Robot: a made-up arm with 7 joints. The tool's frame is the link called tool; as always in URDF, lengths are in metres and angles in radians.
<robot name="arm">
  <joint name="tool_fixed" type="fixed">
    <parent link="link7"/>
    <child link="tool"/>
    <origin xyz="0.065 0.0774 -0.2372"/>
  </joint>
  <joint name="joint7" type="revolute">
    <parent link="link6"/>
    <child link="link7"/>
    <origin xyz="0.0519 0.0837 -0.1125"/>
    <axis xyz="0 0 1"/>
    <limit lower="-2.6" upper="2.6" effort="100" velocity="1"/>
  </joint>
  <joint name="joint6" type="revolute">
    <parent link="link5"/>
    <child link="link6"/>
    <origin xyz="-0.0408 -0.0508 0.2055"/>
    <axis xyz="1 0 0"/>
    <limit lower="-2.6" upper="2.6" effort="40" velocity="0.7"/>
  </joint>
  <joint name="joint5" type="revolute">
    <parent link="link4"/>
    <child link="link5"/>
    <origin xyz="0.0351 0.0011 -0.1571"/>
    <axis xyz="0 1 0"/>
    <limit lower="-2.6" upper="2.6" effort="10" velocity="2.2"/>
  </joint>
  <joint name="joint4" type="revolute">
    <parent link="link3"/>
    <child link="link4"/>
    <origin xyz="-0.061 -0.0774 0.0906"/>
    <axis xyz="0 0 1"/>
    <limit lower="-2.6" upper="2.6" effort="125" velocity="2.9"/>
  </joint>
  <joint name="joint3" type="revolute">
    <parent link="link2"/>
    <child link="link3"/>
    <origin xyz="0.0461 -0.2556 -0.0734"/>
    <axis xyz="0 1 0"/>
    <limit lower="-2.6" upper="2.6" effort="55" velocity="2"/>
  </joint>
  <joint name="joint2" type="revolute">
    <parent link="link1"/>
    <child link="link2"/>
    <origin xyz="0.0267 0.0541 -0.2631"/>
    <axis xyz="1 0 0"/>
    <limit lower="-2.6" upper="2.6" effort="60" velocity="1"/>
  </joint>
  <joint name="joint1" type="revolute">
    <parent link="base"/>
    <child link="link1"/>
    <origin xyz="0 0 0.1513"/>
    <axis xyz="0 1 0"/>
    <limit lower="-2.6" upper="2.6" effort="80" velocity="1.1"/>
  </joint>
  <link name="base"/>
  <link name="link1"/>
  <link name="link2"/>
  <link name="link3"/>
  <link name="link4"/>
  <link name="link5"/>
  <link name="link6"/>
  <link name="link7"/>
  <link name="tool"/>
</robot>
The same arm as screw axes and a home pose.
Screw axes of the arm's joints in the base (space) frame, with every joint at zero. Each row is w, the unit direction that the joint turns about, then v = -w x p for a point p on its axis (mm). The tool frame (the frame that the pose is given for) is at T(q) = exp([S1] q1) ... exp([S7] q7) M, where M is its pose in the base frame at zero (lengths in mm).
S1: w 0 1 0 v -151.3 0.0 0.0
S2: w 1 0 0 v 0.0 -111.8 -54.1
S3: w 0 1 0 v 185.2 0.0 72.8
S4: w 0 0 1 v -278.9 -11.8 0.0
S5: w 0 1 0 v 251.7 0.0 46.9
S6: w 1 0 0 v 0.0 -46.2 328.6
S7: w 0 0 1 v -244.9 -58.0 0.0
M: xyz 123.0 -167.5 -395.9 (mm) quaternion w x y z 1 0 0 0
Joint limits (rad, base to tool): -2.6000..2.6000 -2.6000..2.6000 -2.6000..2.6000 -2.6000..2.6000 -2.6000..2.6000 -2.6000..2.6000 -2.6000..2.6000

